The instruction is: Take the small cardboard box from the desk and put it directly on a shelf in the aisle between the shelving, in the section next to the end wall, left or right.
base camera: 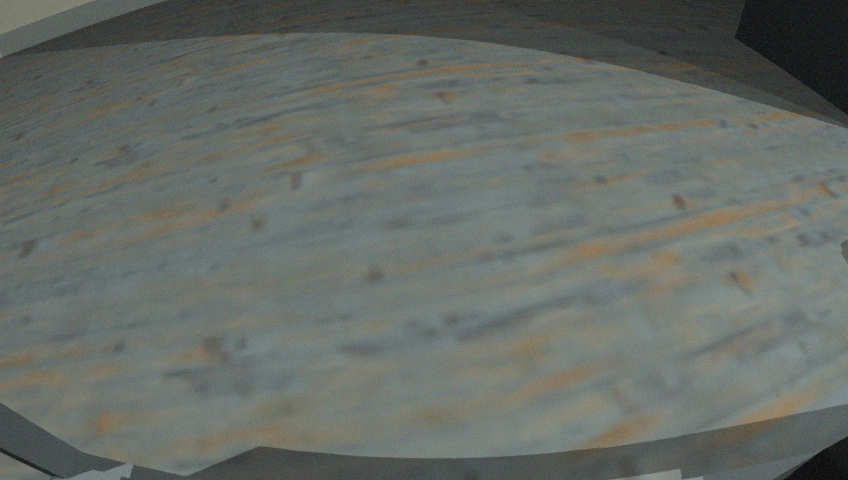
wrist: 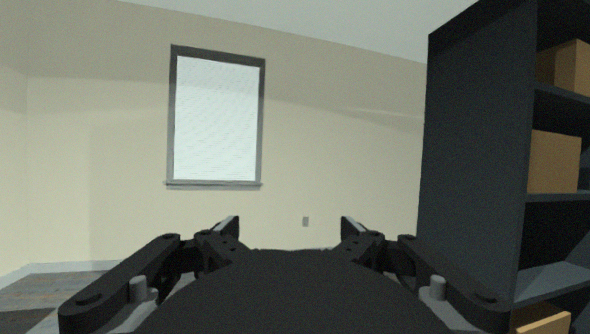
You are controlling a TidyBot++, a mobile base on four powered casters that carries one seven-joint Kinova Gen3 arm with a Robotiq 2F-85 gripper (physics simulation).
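Frame: origin at the arm's base, x right, y ahead, z up, level; centimetres.
Where they show: gripper, fingertip midpoint: point(wrist: 290, 227).
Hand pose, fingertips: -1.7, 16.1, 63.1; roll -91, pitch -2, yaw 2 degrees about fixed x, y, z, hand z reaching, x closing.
Observation:
Each offset is from my fingertips to the top centre of the thing, as dx, dy, dz. "*": to the spot under its first point. Level surfaces: height alone.
My gripper point(wrist: 290, 227) is open in the wrist view, with its two fingers wide apart and the beige wall showing between them. A dark shelving unit point(wrist: 472, 150) stands at the right of the wrist view, seen from its end panel, with its shelves opening to the right. Brown cardboard boxes @[+112.8, +77.1, +23.3] point(wrist: 554, 162) @[+146.2, +85.5, +69.0] point(wrist: 575, 67) sit on its shelves, and part of another one @[+124.1, +80.0, -68.2] point(wrist: 547, 324) shows low at the right edge. The desk and a small box on it do not show in either view.
A beige wall point(wrist: 340, 160) with a window @[* -80.3, +163.2, +41.1] point(wrist: 216, 120) stands ahead in the wrist view. The wood-patterned floor @[dz -102.8] point(base camera: 416, 237) spreads across the base camera view. A dark upright block point(base camera: 797, 47) stands at its upper right, and a pale wall point(base camera: 59, 14) meets the floor at upper left.

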